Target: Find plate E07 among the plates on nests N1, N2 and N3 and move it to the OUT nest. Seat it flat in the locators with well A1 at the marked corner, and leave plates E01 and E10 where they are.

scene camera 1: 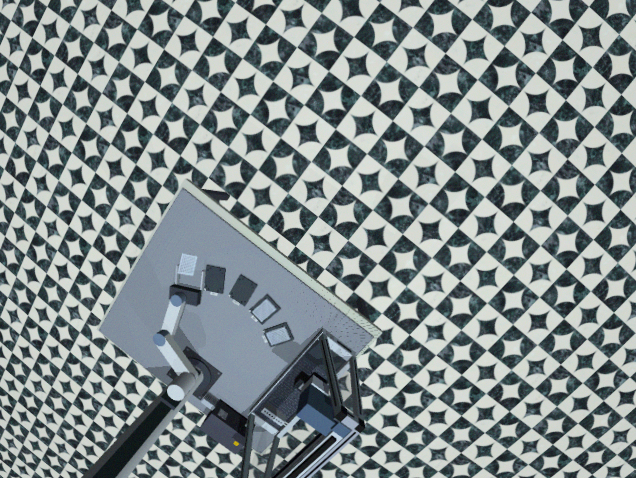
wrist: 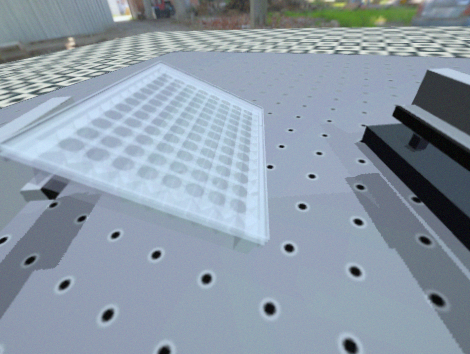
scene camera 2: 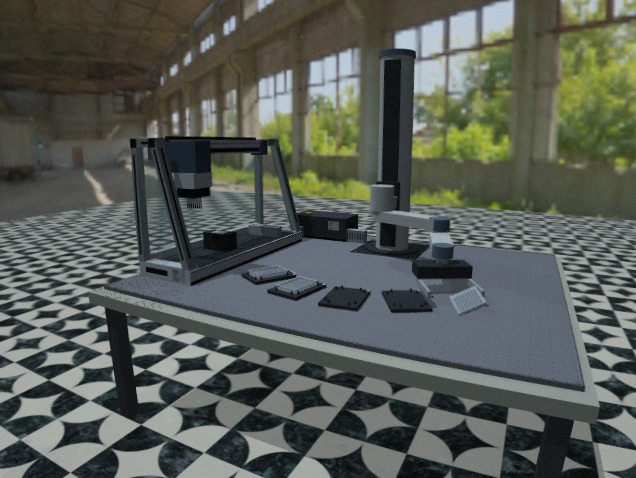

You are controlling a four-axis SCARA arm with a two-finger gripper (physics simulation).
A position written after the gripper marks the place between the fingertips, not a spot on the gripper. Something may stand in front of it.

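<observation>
Gripper [scene camera 2: 456, 294], also [wrist: 248, 104]. Black nest [scene camera 2: 344, 298]. Black nest [scene camera 2: 399, 301].
</observation>
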